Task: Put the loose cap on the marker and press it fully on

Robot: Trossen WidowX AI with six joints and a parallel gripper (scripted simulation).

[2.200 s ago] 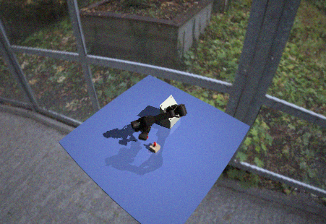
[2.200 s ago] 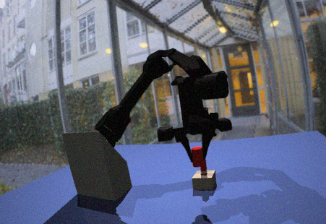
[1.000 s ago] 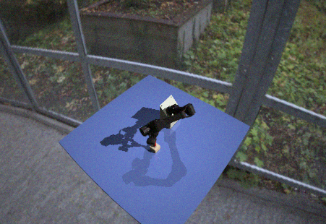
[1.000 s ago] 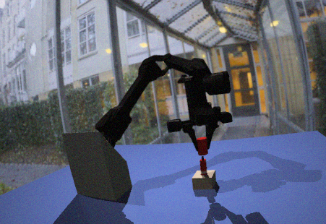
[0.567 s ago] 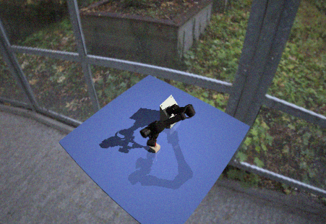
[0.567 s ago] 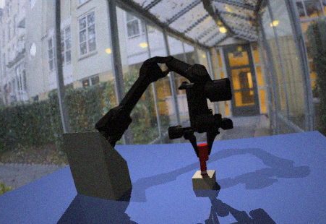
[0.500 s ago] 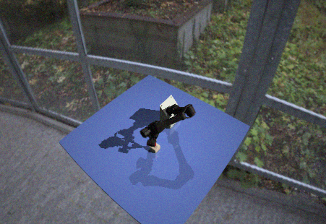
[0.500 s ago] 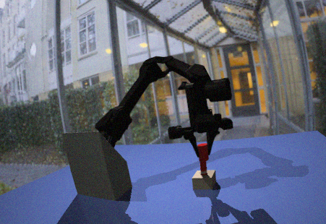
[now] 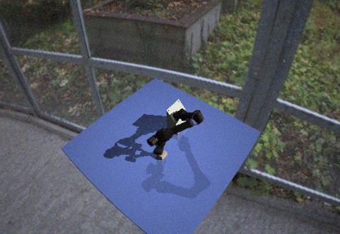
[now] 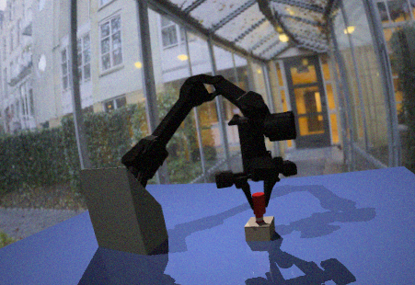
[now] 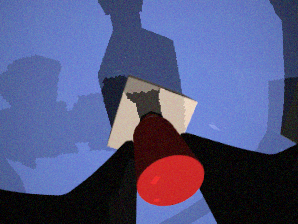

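The red marker cap lies 10 mm above my gripper tip. Also, from my gripper tip: tan holder block: 60 mm below.
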